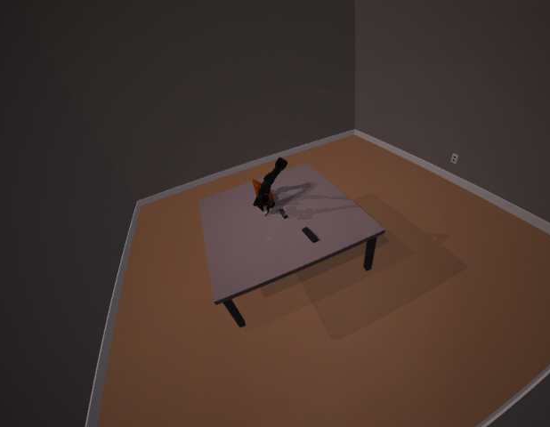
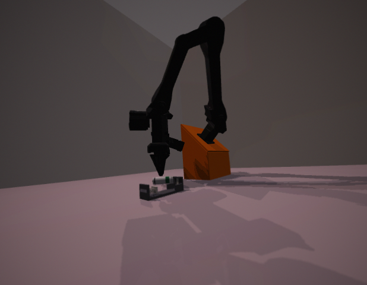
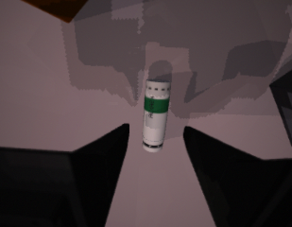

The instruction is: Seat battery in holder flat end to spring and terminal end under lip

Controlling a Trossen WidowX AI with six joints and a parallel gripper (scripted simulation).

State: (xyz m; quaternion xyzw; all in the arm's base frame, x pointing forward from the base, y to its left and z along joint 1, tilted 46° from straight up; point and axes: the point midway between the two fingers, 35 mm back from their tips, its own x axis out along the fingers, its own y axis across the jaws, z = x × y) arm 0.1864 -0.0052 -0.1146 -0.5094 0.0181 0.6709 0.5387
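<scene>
The battery lies 20 mm below my gripper tip.
</scene>
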